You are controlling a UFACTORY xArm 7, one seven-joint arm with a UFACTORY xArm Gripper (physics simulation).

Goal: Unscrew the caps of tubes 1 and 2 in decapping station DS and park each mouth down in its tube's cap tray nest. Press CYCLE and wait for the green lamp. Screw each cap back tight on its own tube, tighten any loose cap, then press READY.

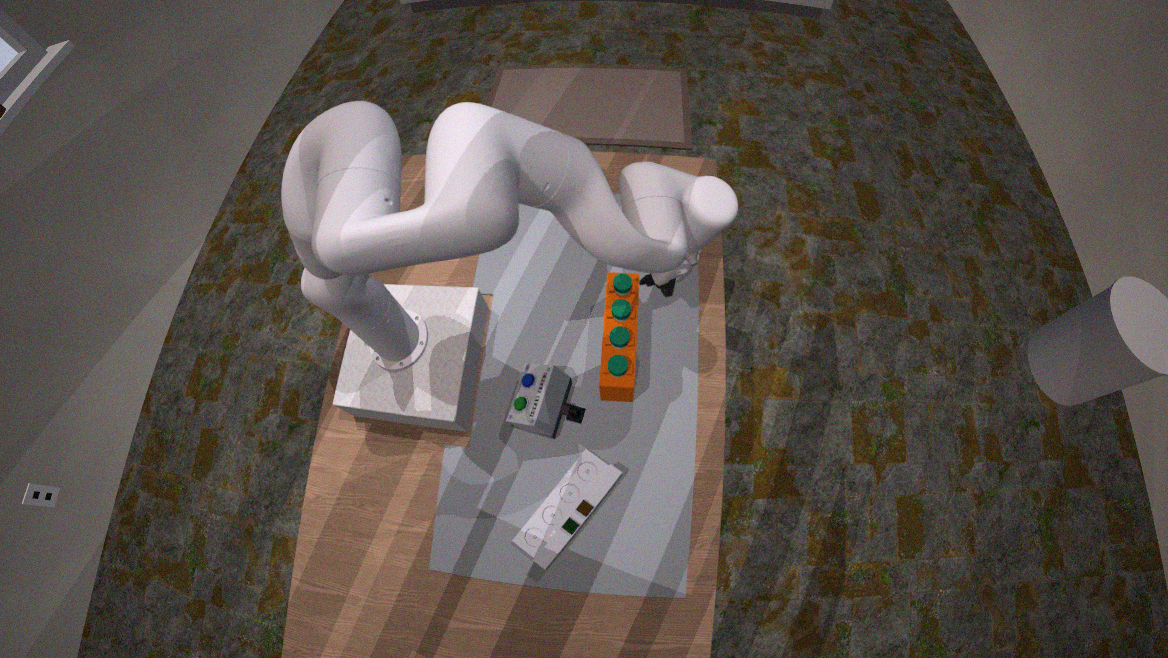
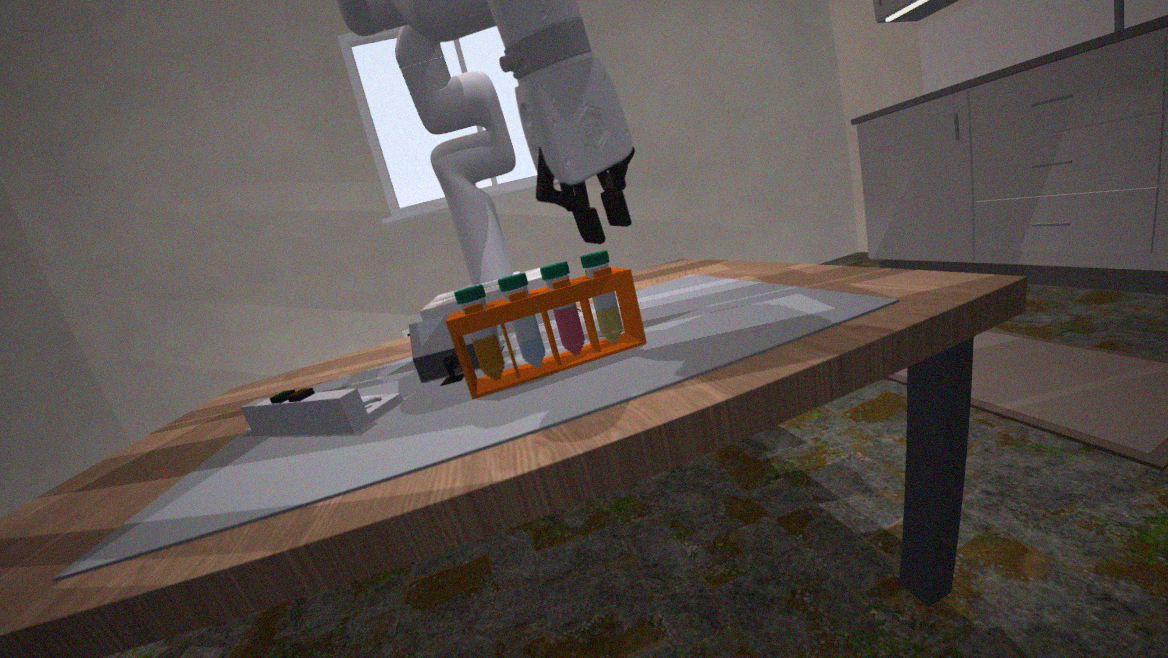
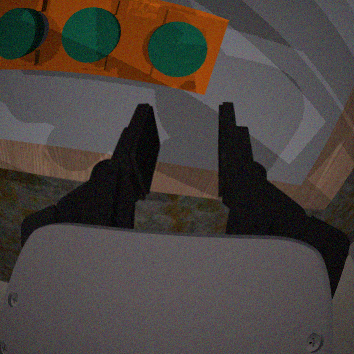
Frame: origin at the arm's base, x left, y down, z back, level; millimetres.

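Seen in the pictures: gripper, between the fingertips: [image 2: 608, 233] [image 3: 186, 123]; arm's base, origin of its link: [image 1: 399, 340] [image 2: 494, 283].
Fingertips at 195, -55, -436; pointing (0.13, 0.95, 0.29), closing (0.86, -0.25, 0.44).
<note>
Offsets run from my fingertips to a thing's top centre, as dx, dy, dz. "spot": to the spot under its first point. Level surfaces: height alone.
An orange rack [image 1: 617, 389] [image 2: 634, 314] [image 3: 216, 35] holds several upright tubes, each wearing a green cap. The end cap @[-17, +20, +35] [image 1: 622, 282] [image 2: 595, 259] [image 3: 177, 49] tops a tube with yellowish liquid; the neighbouring cap @[-69, +21, +28] [image 1: 620, 308] [image 2: 554, 270] [image 3: 91, 35] tops a pink one. Tube numbers are not legible. My gripper [image 1: 657, 286] [image 2: 604, 228] [image 3: 186, 123] is partly open and empty, beside the rack's end and higher than the caps, fingers pointing down. A white tray @[-423, +88, +57] [image 1: 569, 506] [image 2: 306, 415] with ringed nests bears no caps. A grey box @[-238, +58, +148] [image 1: 554, 380] has a blue button @[-214, +67, +168] [image 1: 527, 380] and a green button @[-259, +67, +172] [image 1: 519, 402].
A small black block @[spot: -247, +118, +78] [image 1: 575, 413] adjoins the grey box. Dark green @[-453, +88, +40] [image 1: 570, 525] and brown @[spot: -417, +88, +23] [image 1: 584, 508] squares sit on the tray. The arm's white base [image 1: 445, 400] stands left of the box. A grey mat @[dy +142] [image 1: 653, 564] lies on the wooden table @[dy +145] [image 1: 367, 531].
</note>
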